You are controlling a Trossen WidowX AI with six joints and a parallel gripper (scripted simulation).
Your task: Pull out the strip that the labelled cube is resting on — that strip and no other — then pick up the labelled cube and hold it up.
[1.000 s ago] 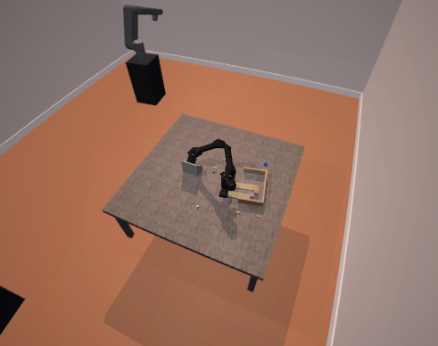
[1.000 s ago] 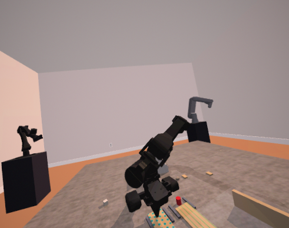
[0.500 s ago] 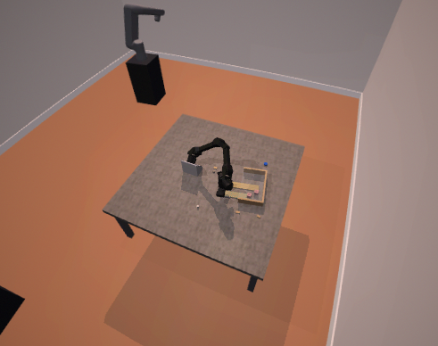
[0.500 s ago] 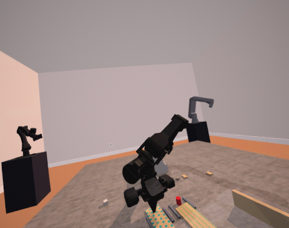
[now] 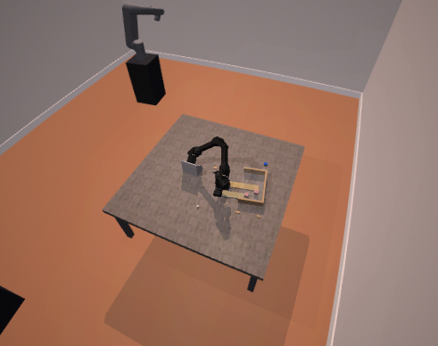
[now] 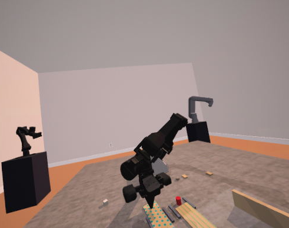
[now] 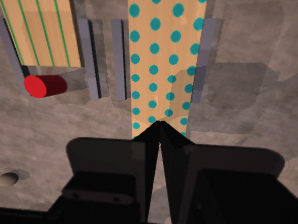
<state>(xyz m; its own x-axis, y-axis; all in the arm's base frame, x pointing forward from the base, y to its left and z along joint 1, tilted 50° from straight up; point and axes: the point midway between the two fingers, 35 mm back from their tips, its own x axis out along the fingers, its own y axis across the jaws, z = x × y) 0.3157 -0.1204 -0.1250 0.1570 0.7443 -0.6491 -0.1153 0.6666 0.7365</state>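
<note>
Now: gripper tip 10 cm short of the dotted strip and 1 cm to the right of it.
</note>
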